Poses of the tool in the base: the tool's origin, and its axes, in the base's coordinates. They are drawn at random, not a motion.
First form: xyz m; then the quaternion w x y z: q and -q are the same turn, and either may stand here.
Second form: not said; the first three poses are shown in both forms.
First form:
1: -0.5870 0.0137 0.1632 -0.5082 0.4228 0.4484 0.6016
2: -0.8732 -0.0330 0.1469 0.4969 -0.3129 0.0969 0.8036
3: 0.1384 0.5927 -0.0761 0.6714 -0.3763 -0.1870 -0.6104
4: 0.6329 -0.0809 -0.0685 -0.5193 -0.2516 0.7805 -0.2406
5: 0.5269 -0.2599 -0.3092 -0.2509 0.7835 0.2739 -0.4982
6: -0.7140 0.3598 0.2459 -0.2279 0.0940 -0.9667 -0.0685
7: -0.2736 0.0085 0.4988 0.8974 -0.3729 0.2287 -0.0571
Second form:
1: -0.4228 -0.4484 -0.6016 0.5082 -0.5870 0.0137 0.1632
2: -0.3129 0.0969 0.8036 0.4969 -0.8732 -0.0330 0.1469
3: -0.3763 -0.1870 -0.6104 0.6714 0.1384 0.5927 -0.0761
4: 0.2516 -0.7805 0.2406 0.5193 0.6329 -0.0809 -0.0685
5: -0.7835 -0.2739 0.4982 0.2509 0.5269 -0.2599 -0.3092
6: -0.0940 0.9667 0.0685 0.2279 -0.7140 0.3598 0.2459
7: -0.3729 0.2287 -0.0571 0.8974 -0.2736 0.0085 0.4988
